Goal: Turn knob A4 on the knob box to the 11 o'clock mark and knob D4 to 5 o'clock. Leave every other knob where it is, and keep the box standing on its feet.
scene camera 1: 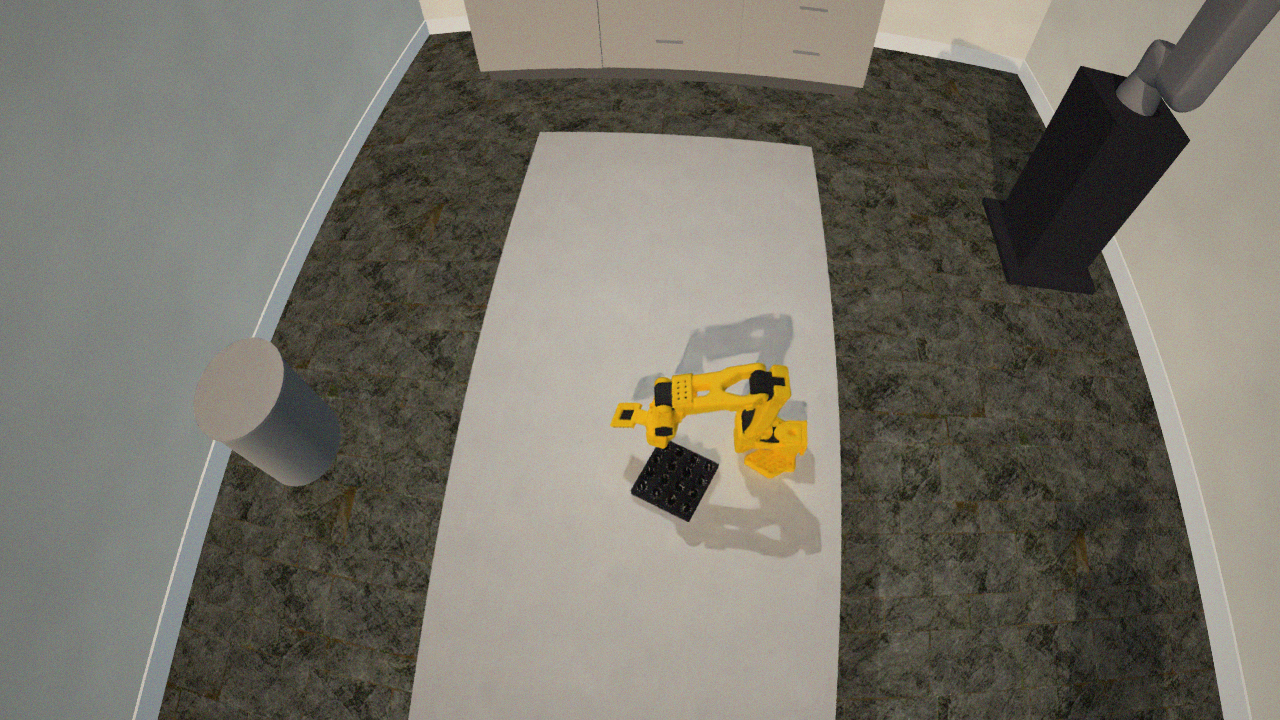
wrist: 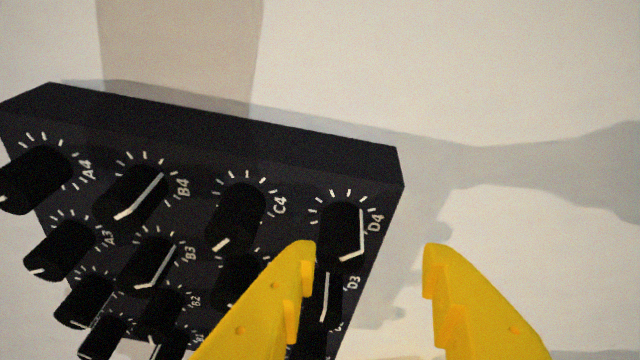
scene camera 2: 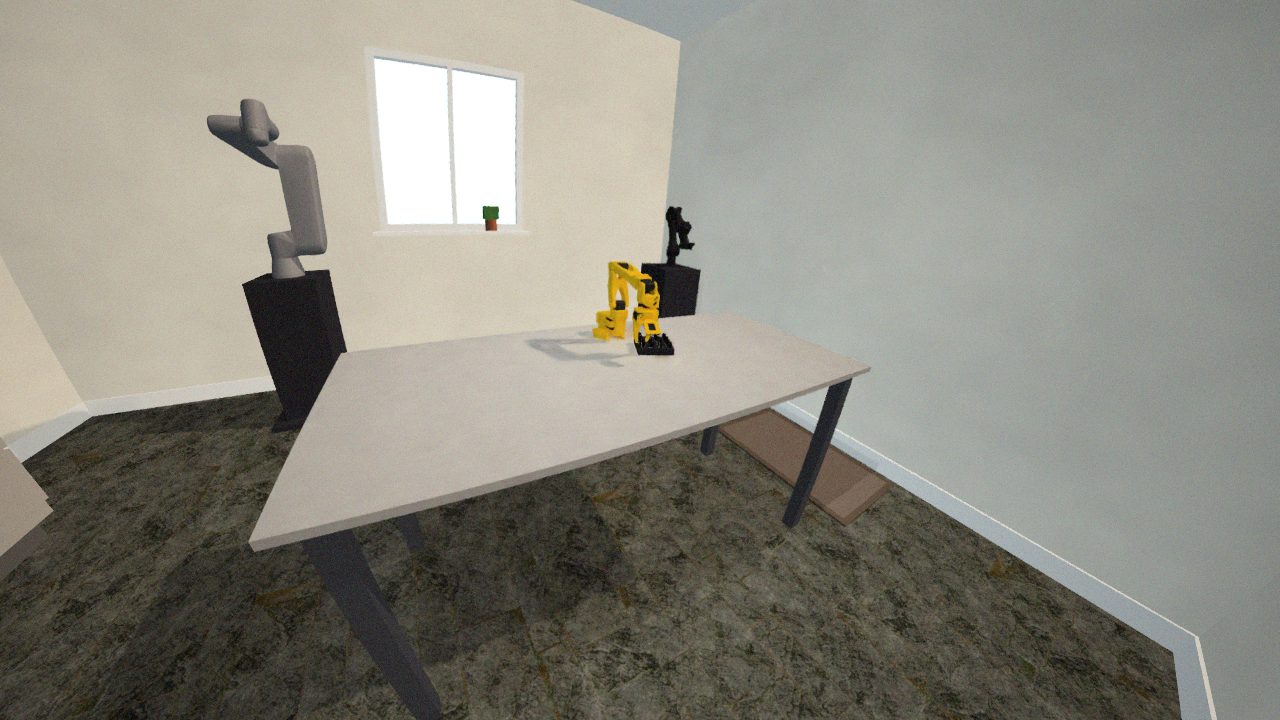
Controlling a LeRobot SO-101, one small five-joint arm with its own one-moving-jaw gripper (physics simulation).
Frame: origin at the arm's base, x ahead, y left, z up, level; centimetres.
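Seen in the pictures: hand, tool point: [scene camera 1: 661, 444] [wrist: 314, 261] [scene camera 2: 645, 340]; arm's base, link origin: [scene camera 1: 759, 447] [scene camera 2: 611, 337].
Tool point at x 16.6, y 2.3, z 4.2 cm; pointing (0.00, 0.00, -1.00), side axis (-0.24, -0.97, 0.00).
Pixels of each thing's top centre, then the offset from my tool point to it. Level surfaces: height alone.
- black knob box, top centre: [wrist: 184, 322] [scene camera 1: 675, 474] [scene camera 2: 654, 337] dx -2.6, dy +4.8, dz -0.4 cm
- Knob A4, top centre: [wrist: 5, 196] dx +2.7, dy +6.9, dz -0.5 cm
- C4, top centre: [wrist: 227, 240] dx +0.5, dy +2.0, dz -0.4 cm
- Knob D3, top centre: [wrist: 321, 320] dx -3.0, dy +0.6, dz -0.5 cm
- pale table, surface height: dz -4.2 cm
The black knob box [scene camera 1: 674, 481] [scene camera 2: 656, 350] [wrist: 225, 122] stands flat on the table. In the wrist view, knob D4 [wrist: 340, 230] is near the box's right corner; its white line runs down its right side, facing the D4 label, and bends across the cap. Knob A4 [wrist: 37, 175] is at the left edge, partly cut off, with a bit of white mark at its lower left. My gripper [wrist: 370, 245] is open and empty, above the D-column side of the box. The left jaw overlaps the view just below D4; the right jaw is beyond the box's right edge.
Knobs B4 [wrist: 132, 192] and C4 [wrist: 237, 215] stand between A4 and D4. Knob D3 [wrist: 330, 295] is partly behind the left jaw. The pale table [scene camera 1: 626, 626] [scene camera 2: 501, 411] carries the box and the yellow arm [scene camera 1: 716, 392] [scene camera 2: 617, 286].
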